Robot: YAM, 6 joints.
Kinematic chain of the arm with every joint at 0, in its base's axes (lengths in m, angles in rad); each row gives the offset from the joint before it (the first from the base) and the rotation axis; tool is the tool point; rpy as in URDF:
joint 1: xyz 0 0 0.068 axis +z
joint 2: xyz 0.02 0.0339 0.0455 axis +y
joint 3: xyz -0.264 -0.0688 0 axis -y
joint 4: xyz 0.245 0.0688 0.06 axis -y
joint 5: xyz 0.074 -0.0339 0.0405 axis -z
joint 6: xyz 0.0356 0 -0.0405 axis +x
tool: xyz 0 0 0 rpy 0 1.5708 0
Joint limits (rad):
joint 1: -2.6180..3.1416
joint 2: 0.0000..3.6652
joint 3: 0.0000..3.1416
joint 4: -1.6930..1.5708
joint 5: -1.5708..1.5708
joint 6: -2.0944..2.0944
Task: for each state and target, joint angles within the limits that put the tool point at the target. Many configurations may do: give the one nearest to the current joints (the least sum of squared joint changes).
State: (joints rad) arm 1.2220 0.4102 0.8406 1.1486 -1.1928 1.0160
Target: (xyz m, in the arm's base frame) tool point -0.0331 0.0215 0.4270
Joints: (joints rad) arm 1.4969 0.4432 0.6958 1.1320 -1.3328 1.0160
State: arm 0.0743 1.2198 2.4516 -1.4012 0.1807 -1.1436
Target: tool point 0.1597 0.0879 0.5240
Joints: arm 0.5210 1.3949 2.2129 -1.5030 0.0915 -1.1436
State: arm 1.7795 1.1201 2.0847 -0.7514 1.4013 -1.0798
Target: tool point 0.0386 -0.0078 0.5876
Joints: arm 1.8300 0.8940 2.0153 -0.8433 1.4433 -1.0798
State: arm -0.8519 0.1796 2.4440 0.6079 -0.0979 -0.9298
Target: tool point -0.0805 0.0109 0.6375
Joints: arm -0.2153 0.7337 1.7430 0.4191 0.1851 -0.9298
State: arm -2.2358 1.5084 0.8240 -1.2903 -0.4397 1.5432
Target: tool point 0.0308 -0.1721 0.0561
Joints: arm -1.4967 2.0115 0.6819 -1.0461 -0.5293 1.5432
